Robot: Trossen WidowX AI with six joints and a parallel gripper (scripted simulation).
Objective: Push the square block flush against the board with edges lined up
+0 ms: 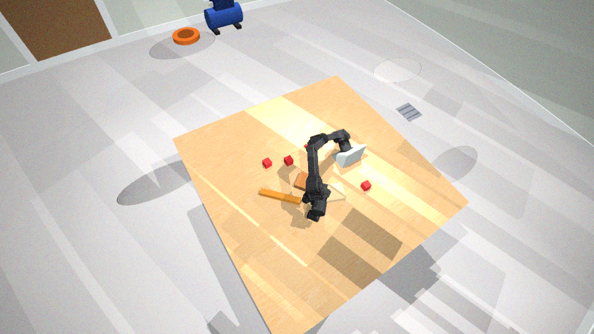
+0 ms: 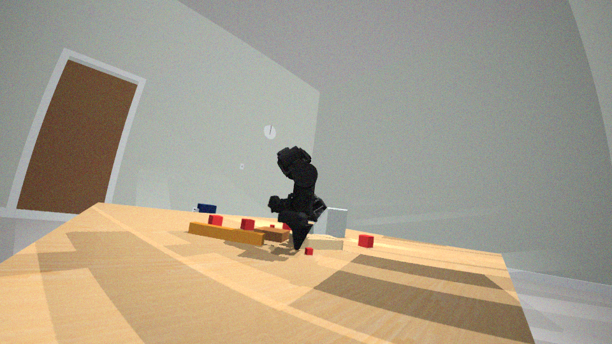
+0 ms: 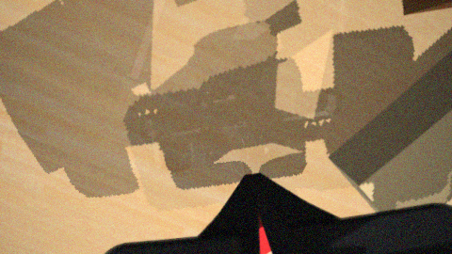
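Now: the pale flat slab 12 cm behind my gripper tip, 3 cm to the right of it and 1 cm above it. From my gripper tip the other things lie so: orange-brown square block: 6 cm behind, 17 cm to the right, 1 cm above; then long yellow-orange board: 10 cm ahead, 18 cm to the right, 1 cm above.
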